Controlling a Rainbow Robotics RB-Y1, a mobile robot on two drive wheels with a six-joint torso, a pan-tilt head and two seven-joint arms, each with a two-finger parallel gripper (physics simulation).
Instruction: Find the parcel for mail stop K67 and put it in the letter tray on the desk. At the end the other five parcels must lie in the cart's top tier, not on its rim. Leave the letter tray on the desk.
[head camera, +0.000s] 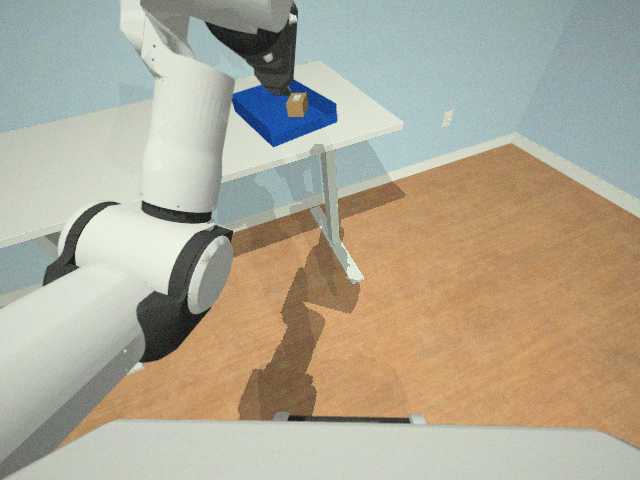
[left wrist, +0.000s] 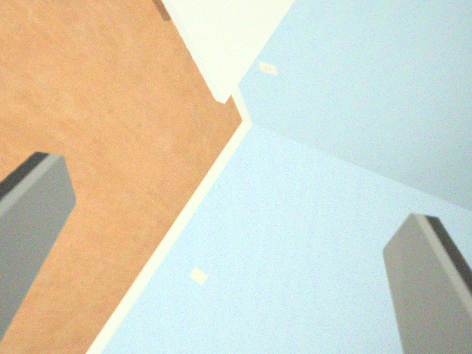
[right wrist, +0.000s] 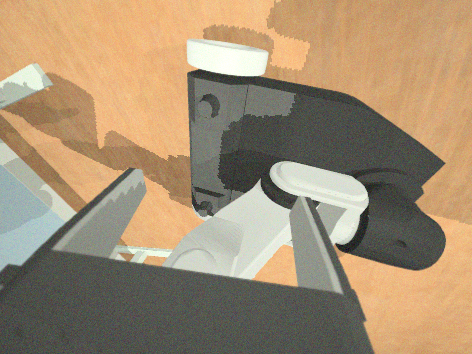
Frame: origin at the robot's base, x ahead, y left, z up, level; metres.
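Seen in the pictures: left gripper, between the fingertips: (head camera: 287, 57) (left wrist: 235, 205); right gripper, between the fingertips: (right wrist: 220, 192).
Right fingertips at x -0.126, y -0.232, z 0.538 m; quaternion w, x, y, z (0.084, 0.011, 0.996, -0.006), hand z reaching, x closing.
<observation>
A point is followed by its place in that frame.
A small brown parcel (head camera: 297, 105) @(x 0.900, y 0.144, z 0.996 m) with a white label lies in the blue letter tray (head camera: 284, 111) @(x 0.954, y 0.205, z 0.954 m) near the far right end of the white desk (head camera: 170, 139). My left gripper (head camera: 276, 77) hangs just to the left of the parcel, above the tray's far edge. In the left wrist view its fingers stand wide apart and empty (left wrist: 232, 244), facing the floor and the walls. My right gripper (right wrist: 220, 192) @(x -0.126, y -0.232, z 0.538 m) is open and empty, low over the floor by my own base (right wrist: 305, 152) @(x -0.254, y -0.092, z 0.170 m). The cart and the other parcels are out of view.
The desk's grey leg (head camera: 333, 216) @(x 1.067, y 0.047, z 0.273 m) stands on the wooden floor. A grey flat surface (head camera: 320, 449) @(x -0.127, y 0.005, z 1.337 m) fills the bottom of the head view. Blue walls meet at a corner (left wrist: 247, 121) @(x 2.161, y -1.457, z 0.057 m) to the right, with small wall outlets (head camera: 447, 117) @(x 1.881, y -0.771, z 0.416 m).
</observation>
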